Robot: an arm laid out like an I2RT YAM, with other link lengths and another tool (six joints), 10 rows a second.
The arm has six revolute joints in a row. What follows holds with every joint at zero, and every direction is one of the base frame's.
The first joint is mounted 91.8 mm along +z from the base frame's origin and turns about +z.
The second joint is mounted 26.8 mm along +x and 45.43 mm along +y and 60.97 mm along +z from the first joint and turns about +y.
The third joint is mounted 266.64 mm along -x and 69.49 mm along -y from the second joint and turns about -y.
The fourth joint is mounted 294 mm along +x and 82.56 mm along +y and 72 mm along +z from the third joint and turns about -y.
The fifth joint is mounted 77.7 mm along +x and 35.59 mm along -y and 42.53 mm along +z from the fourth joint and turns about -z.
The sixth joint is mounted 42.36 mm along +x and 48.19 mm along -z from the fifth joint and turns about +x.
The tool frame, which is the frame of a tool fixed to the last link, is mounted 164 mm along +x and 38 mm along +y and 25 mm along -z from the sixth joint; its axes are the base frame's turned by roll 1.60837, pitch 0.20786 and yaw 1.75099 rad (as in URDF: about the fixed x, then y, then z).
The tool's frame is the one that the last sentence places.
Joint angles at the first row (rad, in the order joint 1, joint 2, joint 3, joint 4, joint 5, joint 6):
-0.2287 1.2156 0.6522 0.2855 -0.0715 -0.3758
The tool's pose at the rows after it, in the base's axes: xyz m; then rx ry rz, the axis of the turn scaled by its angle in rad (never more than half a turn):
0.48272 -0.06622 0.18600 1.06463 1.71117 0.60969
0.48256 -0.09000 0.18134 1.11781 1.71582 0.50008
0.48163 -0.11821 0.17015 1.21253 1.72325 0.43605
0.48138 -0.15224 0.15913 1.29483 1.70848 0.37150
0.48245 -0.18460 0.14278 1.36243 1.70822 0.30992
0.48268 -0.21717 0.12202 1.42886 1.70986 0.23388
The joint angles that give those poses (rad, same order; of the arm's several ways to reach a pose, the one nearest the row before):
-0.2316 1.2311 0.6765 0.2570 0.0119 -0.3828
-0.2451 1.2635 0.7233 0.2018 0.0859 -0.4152
-0.2903 1.3196 0.7835 0.1314 0.1120 -0.4090
-0.3464 1.3864 0.8352 0.1030 0.1331 -0.4092
-0.3989 1.4722 0.8907 0.0877 0.1452 -0.4209
-0.4431 1.5706 0.9500 0.0790 0.1734 -0.4375

